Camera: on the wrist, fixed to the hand. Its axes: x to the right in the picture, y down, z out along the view.
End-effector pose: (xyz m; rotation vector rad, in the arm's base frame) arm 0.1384 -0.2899 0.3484 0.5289 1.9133 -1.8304
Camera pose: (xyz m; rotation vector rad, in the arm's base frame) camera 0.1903 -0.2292 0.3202 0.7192 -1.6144 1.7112
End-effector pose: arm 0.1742 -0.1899 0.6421 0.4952 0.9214 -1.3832
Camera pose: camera 0.2146 -0.1187 0.6203 -0.1414 1.3967 -2.7385
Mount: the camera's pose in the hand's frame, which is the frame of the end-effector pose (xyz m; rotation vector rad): -0.0290 0.0553 -0.0572 0.1049 0.1295 -1.4796
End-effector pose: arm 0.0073 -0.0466 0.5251 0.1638 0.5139 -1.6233
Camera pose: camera 0.0537 0.0017 0.4733 0.0808 -0.6836 3.0311
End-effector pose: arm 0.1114 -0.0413 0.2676 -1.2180 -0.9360 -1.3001
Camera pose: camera 0.1553 -0.0984 0.2231 -0.1614 -1.8849 -2.3210
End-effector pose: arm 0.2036 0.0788 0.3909 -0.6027 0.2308 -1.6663
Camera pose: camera 0.2242 0.0855 0.3090 0.5836 0.3121 3.0266
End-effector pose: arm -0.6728 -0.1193 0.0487 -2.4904 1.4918 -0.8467
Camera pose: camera -0.7558 -0.1127 0.0643 2.6570 0.5832 0.9188
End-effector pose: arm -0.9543 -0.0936 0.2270 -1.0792 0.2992 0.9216
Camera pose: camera -1.0022 -0.1481 0.1833 -0.9358 -0.3528 -0.4836
